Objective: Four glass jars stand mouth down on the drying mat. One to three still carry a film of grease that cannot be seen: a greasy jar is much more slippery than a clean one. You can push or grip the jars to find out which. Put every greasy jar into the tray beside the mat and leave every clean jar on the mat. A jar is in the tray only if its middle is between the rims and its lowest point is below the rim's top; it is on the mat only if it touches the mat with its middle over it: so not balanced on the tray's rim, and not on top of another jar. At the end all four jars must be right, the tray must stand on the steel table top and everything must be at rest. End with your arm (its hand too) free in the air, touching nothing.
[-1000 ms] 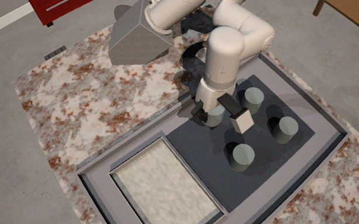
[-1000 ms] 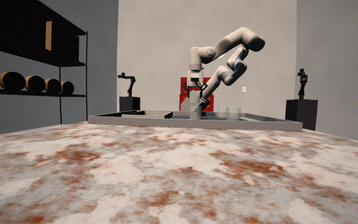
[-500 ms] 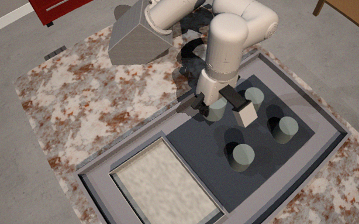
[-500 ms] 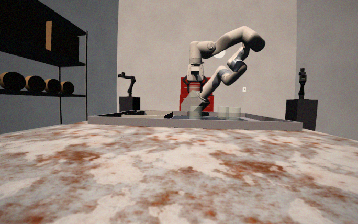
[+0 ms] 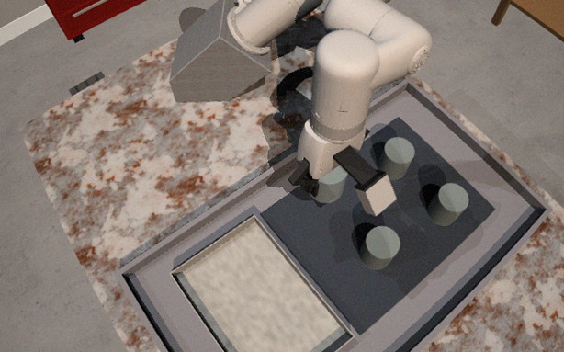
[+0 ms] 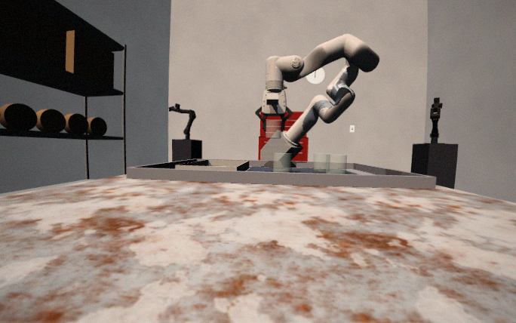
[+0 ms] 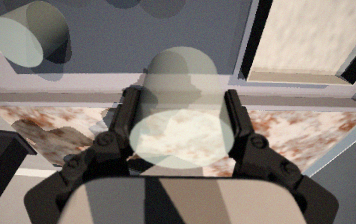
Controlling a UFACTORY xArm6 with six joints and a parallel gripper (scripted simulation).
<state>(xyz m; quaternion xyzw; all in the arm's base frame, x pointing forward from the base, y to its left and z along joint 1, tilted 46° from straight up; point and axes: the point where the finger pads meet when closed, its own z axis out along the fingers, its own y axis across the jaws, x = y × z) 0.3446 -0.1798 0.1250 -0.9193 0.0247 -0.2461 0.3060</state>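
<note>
The tray is 200 mm to the right of my hand, 170 mm below it and 100 mm ahead of it. Round my hand: dark drying mat: 180 mm below, 120 mm to the left, 60 mm ahead.
</note>
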